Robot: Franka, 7 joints.
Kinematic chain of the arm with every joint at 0, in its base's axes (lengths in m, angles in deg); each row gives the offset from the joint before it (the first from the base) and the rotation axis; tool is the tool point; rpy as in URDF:
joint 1: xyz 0 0 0.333 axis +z
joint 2: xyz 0 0 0 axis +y
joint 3: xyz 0 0 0.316 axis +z
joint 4: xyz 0.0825 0 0 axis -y
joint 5: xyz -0.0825 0 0.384 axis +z
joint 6: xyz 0 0 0 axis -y
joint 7: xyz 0.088 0 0 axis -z
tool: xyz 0 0 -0.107 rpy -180 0 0
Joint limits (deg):
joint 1: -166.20..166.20
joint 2: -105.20..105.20
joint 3: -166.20..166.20
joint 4: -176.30..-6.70
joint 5: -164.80..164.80
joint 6: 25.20..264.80
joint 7: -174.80..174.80
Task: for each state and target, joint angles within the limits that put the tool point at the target. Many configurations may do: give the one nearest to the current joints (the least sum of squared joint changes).
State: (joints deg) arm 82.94 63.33 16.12 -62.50 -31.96 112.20 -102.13
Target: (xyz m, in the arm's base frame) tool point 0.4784 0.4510 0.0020
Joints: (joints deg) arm 53.46 68.98 -7.58 -72.18 -33.83 106.30 -102.13
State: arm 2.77 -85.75 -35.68 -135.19 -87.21 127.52 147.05
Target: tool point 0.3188 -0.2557 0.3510
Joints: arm 34.56 -67.81 -74.52 -152.21 -87.16 121.29 147.05
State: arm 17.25 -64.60 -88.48 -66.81 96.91 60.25 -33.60
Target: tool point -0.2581 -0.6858 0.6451
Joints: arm 36.44 -69.60 -93.96 -53.63 106.47 88.00 -33.60
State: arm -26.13 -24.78 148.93 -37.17 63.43 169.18 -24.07
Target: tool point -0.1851 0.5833 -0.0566
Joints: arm -44.46 -73.95 156.22 -90.72 68.77 163.85 -24.07
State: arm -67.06 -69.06 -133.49 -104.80 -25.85 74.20 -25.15
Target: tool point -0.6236 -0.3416 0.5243
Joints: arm -19.54 -50.77 -102.43 -71.23 -25.42 106.27 -25.15
